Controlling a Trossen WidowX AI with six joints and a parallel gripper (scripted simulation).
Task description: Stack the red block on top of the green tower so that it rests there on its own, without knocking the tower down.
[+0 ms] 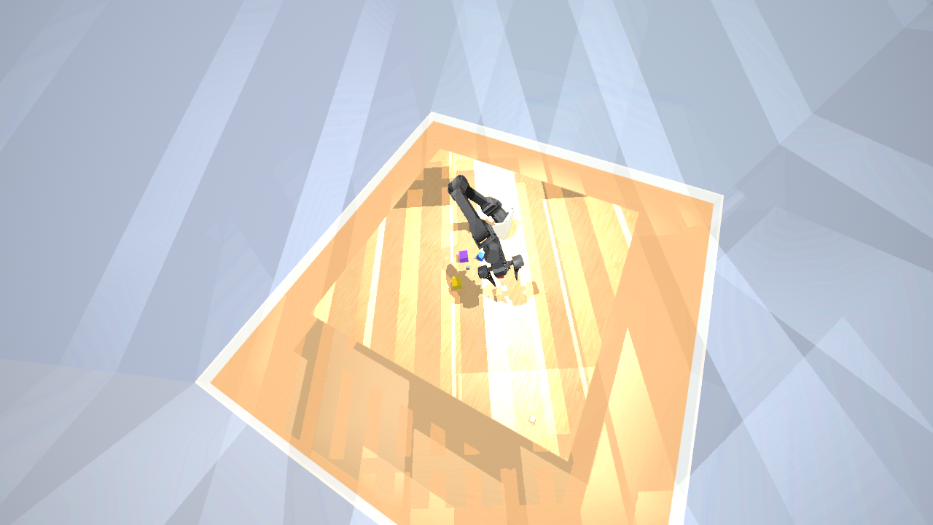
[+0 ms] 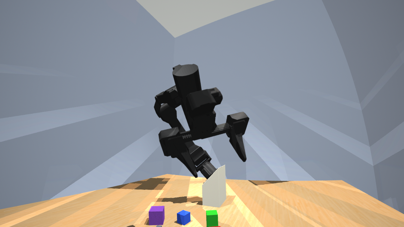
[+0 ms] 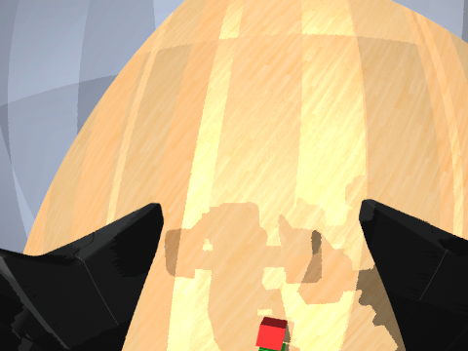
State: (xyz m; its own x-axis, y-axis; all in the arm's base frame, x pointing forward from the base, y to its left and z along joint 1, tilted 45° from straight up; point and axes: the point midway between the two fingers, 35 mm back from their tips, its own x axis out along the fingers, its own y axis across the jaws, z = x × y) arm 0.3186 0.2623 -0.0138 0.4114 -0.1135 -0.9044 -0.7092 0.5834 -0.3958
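The red block lies 120 mm behind my gripper tip, 80 mm to the right of it and 200 mm below it. Round my gripper tip: blue block: 150 mm behind, 220 mm to the right, 200 mm below; green block: 140 mm behind, 110 mm to the right, 170 mm below; yellow block: 50 mm ahead, 240 mm to the right, 190 mm below.
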